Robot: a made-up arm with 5 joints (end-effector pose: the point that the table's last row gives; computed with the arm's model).
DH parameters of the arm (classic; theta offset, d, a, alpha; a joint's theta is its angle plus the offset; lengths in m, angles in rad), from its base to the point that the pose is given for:
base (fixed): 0 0 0 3.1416
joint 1: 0 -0.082 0.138 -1.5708
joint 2: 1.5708 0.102 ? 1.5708
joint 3: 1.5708 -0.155 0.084 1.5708
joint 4: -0.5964 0 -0.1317 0
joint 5: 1.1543 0 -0.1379 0
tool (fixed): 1.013 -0.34 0 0
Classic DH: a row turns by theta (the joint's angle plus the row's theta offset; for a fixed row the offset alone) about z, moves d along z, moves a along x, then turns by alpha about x.
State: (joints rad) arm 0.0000 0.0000 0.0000 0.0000 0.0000
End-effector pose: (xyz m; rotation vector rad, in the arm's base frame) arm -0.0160 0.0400 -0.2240 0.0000 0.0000 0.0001
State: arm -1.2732 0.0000 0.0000 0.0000 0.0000
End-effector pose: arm -0.0429 -0.0036 -0.2240 0.0000 0.0000 1.2733
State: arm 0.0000 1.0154 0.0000 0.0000 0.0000
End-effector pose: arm 0.3168 0.0400 -0.2102 0.0000 -1.0154 0.0001
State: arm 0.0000 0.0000 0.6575 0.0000 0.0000
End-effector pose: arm -0.0160 0.2181 -0.0664 0.6575 0.0000 0.0001
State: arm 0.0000 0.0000 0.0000 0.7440 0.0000
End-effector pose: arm -0.1693 -0.0191 -0.2240 0.0000 0.0000 0.7441
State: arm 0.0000 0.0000 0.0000 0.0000 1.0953
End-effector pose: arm -0.0805 -0.0884 -0.2240 0.0000 0.0000 1.0954
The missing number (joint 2, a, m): 0.034
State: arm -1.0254 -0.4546 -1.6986 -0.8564 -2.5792
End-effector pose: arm 0.4938 0.0166 0.3260 0.8412 -1.7024 -1.3748
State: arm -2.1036 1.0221 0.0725 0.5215 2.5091
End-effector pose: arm -0.0493 0.3871 -0.1530 0.4172 0.9895 -1.0058
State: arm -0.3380 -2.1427 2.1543 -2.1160 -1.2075
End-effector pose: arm -0.0097 0.3831 0.1539 1.1141 -0.6564 0.6255
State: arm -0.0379 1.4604 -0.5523 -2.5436 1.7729
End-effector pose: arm 0.3489 -0.3363 -0.0664 0.1519 -1.5504 -0.9872
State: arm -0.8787 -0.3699 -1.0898 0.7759 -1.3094
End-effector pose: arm 0.1591 -0.3072 -0.1188 -1.0460 -0.4505 0.5090
